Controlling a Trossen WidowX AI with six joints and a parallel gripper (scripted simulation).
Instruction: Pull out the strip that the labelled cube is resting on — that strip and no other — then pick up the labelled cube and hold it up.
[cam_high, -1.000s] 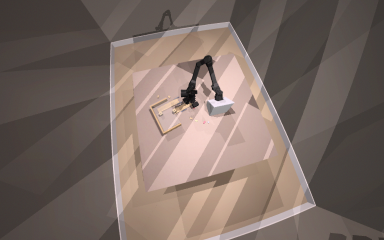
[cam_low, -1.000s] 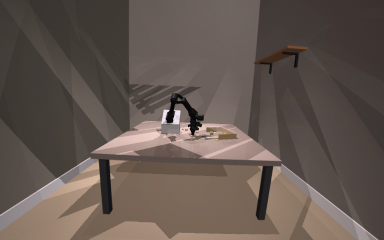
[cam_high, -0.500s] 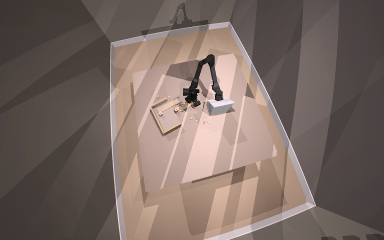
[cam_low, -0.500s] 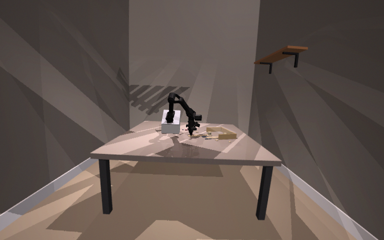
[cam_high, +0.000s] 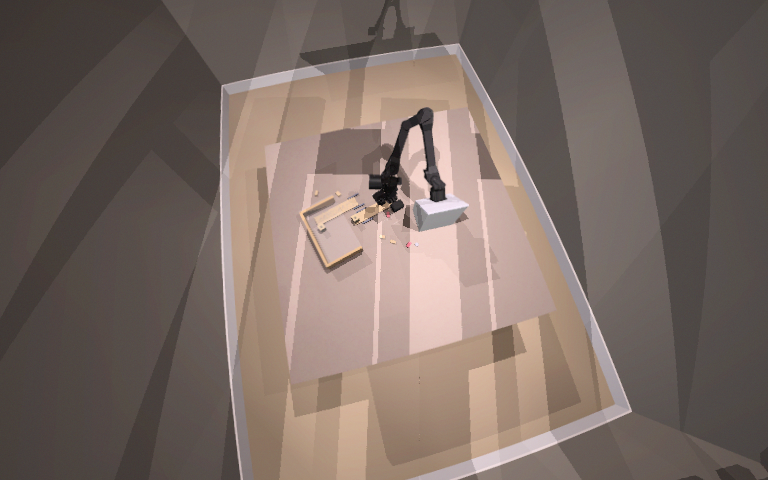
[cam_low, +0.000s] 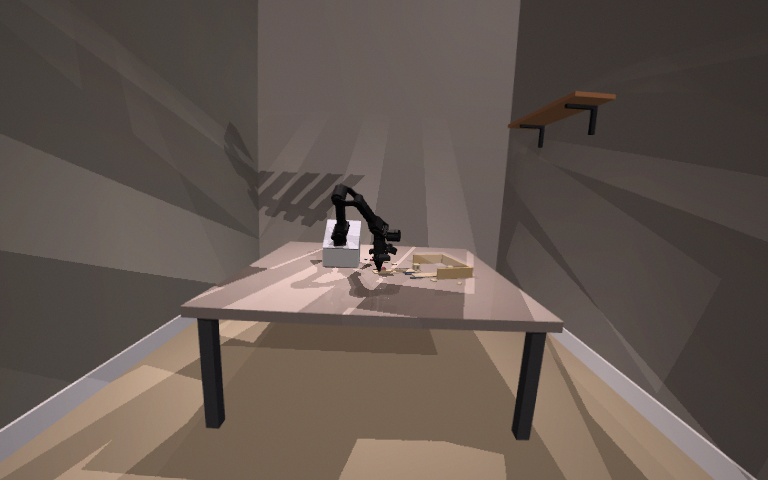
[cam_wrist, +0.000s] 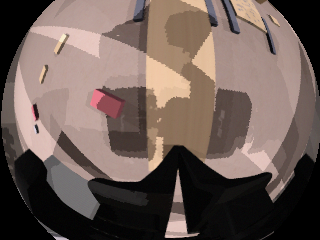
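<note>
My gripper tip is 90 mm short of the strip and 20 mm to the right of it.
</note>
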